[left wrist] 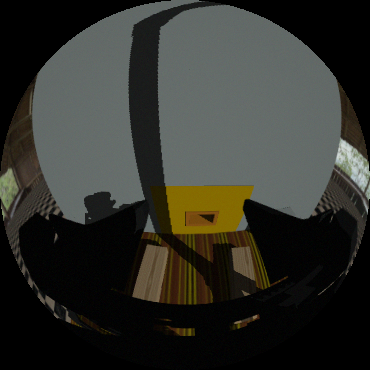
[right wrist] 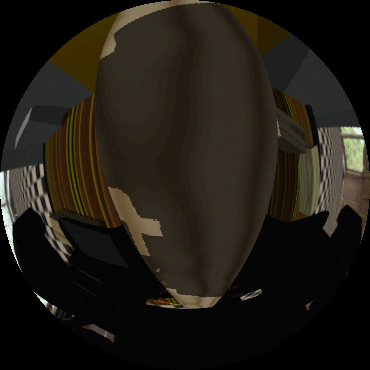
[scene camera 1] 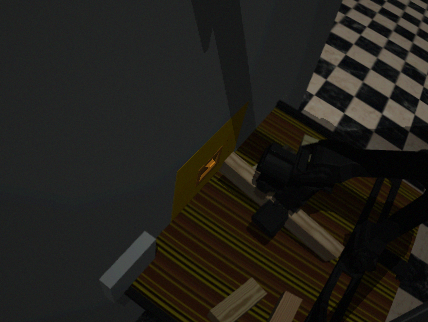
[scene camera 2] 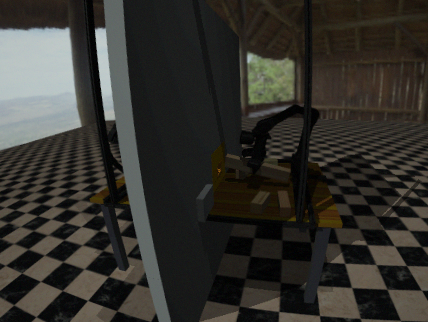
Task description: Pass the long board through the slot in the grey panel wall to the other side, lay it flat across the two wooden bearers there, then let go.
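Frame: origin at the left arm's base, x ahead, y left, z up, level; centimetres.
Seen in the pictures: left gripper, fingertip midpoint: [left wrist: 197,205]; right gripper, fingertip midpoint: [scene camera 1: 274,210] [scene camera 2: 254,172]; right arm's base at its link origin: [scene camera 1: 353,264].
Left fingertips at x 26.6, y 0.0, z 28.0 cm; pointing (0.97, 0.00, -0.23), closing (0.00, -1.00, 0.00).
Note:
Offsets run from my left fingertips to a thing's top centre. "spot": to the spot under its first point. Level surfaces: height alone.
The long pale board [scene camera 1: 312,234] [scene camera 2: 237,163] [right wrist: 185,125] is raised above the table. Its end toward the panel looks higher in scene camera 2 and is close to the yellow plate. My right gripper [scene camera 1: 279,204] [scene camera 2: 254,165] is shut on it around its middle. The slot {spot: dy -1.8, dx +21.2, dz -23.7 cm} [scene camera 1: 209,166] [scene camera 2: 219,171] [left wrist: 201,218] is a framed opening in the yellow plate {spot: dy -12.8, dx +16.6, dz -14.4 cm} [left wrist: 235,200] on the grey panel wall [scene camera 1: 100,125] [scene camera 2: 175,125] [left wrist: 240,100]; no board shows in it. My left gripper [left wrist: 197,205] is open and empty, facing the slot from the other side. Two wooden bearers {dy +11.1, dx -3.0, dz -26.2 cm} [left wrist: 151,272] {dy -14.6, dx -4.6, dz -26.2 cm} [left wrist: 243,262] lie there.
Two short wooden blocks {dy -25.8, dx +45.9, dz -25.3 cm} [scene camera 1: 237,300] {dy -25.0, dx +55.9, dz -25.6 cm} [scene camera 1: 286,307] [scene camera 2: 260,201] [scene camera 2: 284,201] lie on the striped table {dz -29.9 cm} [scene camera 1: 215,240] [scene camera 2: 235,207]. More pale wood {dy +26.8, dx +43.8, dz -25.3 cm} [right wrist: 310,180] {dy +11.8, dx +33.1, dz -25.0 cm} [right wrist: 290,130] lies beside the board. A grey block {spot: dy -35.0, dx +24.5, dz -20.0 cm} [scene camera 1: 130,265] [scene camera 2: 204,202] juts from the wall.

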